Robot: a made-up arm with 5 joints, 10 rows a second.
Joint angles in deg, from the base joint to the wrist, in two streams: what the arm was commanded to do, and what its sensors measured. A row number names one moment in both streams.
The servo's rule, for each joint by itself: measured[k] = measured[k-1] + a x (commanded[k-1-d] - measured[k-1]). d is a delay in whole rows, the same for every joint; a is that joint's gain. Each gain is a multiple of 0.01, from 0.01 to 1. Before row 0 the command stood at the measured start. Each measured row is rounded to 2 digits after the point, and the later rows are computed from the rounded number. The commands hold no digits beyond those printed.
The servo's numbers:
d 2
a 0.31 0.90 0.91 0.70 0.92
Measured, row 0:
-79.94, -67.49, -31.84, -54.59, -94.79
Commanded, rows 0 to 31:
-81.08, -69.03, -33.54, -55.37, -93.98
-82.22, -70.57, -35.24, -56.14, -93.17
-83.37, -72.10, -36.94, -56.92, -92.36
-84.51, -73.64, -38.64, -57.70, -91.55
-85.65, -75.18, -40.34, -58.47, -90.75
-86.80, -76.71, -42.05, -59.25, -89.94
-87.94, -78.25, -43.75, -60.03, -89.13
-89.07, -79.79, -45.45, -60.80, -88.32
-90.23, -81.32, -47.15, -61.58, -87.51
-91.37, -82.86, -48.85, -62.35, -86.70
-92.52, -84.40, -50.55, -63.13, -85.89
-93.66, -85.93, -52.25, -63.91, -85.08
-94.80, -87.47, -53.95, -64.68, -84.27
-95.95, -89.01, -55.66, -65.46, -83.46
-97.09, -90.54, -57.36, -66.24, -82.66
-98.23, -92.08, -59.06, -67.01, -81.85
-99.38, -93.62, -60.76, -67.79, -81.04
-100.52, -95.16, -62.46, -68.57, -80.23
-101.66, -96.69, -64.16, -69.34, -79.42
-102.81, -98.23, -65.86, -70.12, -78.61
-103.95, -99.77, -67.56, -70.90, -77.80
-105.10, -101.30, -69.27, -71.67, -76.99
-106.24, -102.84, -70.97, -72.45, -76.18
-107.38, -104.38, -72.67, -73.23, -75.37
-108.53, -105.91, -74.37, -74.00, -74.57
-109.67, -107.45, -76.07, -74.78, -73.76
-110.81, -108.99, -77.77, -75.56, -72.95
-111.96, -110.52, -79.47, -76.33, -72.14
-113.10, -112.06, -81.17, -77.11, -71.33
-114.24, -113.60, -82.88, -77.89, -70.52
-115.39, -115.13, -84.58, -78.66, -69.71
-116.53, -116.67, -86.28, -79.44, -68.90
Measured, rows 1 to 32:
-79.94, -67.49, -31.84, -54.59, -94.79
-79.94, -67.49, -31.84, -54.59, -94.79
-80.29, -68.88, -33.39, -55.14, -94.04
-80.89, -70.40, -35.07, -55.84, -93.24
-81.66, -71.93, -36.77, -56.60, -92.43
-82.54, -73.47, -38.47, -57.37, -91.62
-83.50, -75.01, -40.17, -58.14, -90.82
-84.52, -76.54, -41.88, -58.92, -90.01
-85.58, -78.08, -43.58, -59.70, -89.20
-86.66, -79.62, -45.28, -60.47, -88.39
-87.77, -81.15, -46.98, -61.25, -87.58
-88.89, -82.69, -48.68, -62.02, -86.77
-90.02, -84.23, -50.38, -62.80, -85.96
-91.15, -85.76, -52.08, -63.58, -85.15
-92.28, -87.30, -53.78, -64.35, -84.34
-93.42, -88.84, -55.49, -65.13, -83.53
-94.56, -90.37, -57.19, -65.91, -82.73
-95.70, -91.91, -58.89, -66.68, -81.92
-96.84, -93.45, -60.59, -67.46, -81.11
-97.98, -94.99, -62.29, -68.24, -80.30
-99.12, -96.52, -63.99, -69.01, -79.49
-100.26, -98.06, -65.69, -69.79, -78.68
-101.40, -99.60, -67.39, -70.57, -77.87
-102.55, -101.13, -69.10, -71.34, -77.06
-103.69, -102.67, -70.80, -72.12, -76.25
-104.83, -104.21, -72.50, -72.90, -75.44
-105.98, -105.74, -74.20, -73.67, -74.64
-107.12, -107.28, -75.90, -74.45, -73.83
-108.26, -108.82, -77.60, -75.23, -73.02
-109.41, -110.35, -79.30, -76.00, -72.21
-110.55, -111.89, -81.00, -76.78, -71.40
-111.69, -113.43, -82.71, -77.56, -70.59

